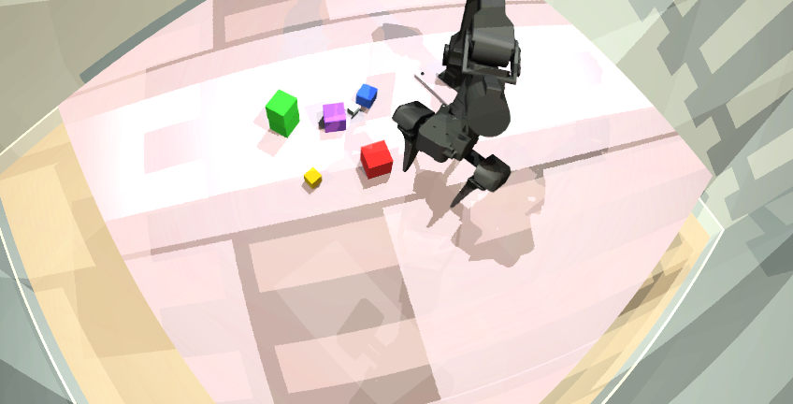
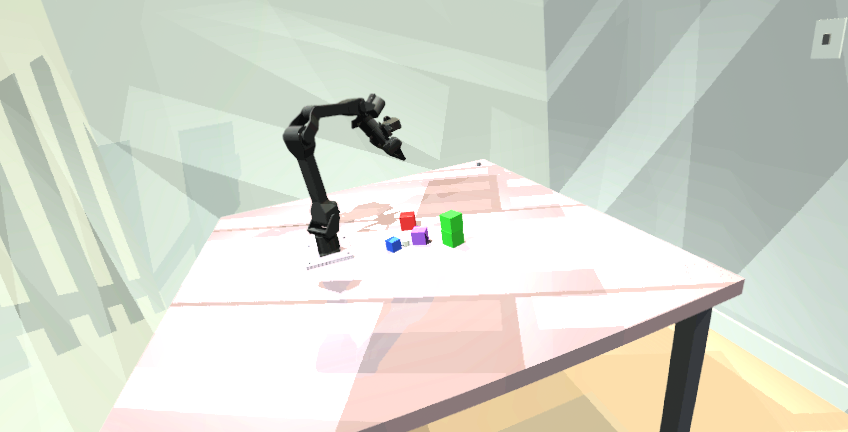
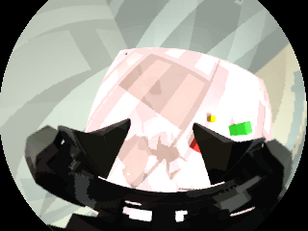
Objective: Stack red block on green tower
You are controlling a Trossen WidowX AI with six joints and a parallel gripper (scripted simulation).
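Right now my gripper tip is 50 mm past the red block, 150 mm to the left of it and 190 mm above it. The rest, counted from my gripper tip: small yellow block: 60 mm ahead, 210 mm to the right, 200 mm below; purple block: 60 mm behind, 280 mm to the right, 190 mm below; blue block: 150 mm behind, 270 mm to the right, 200 mm below.
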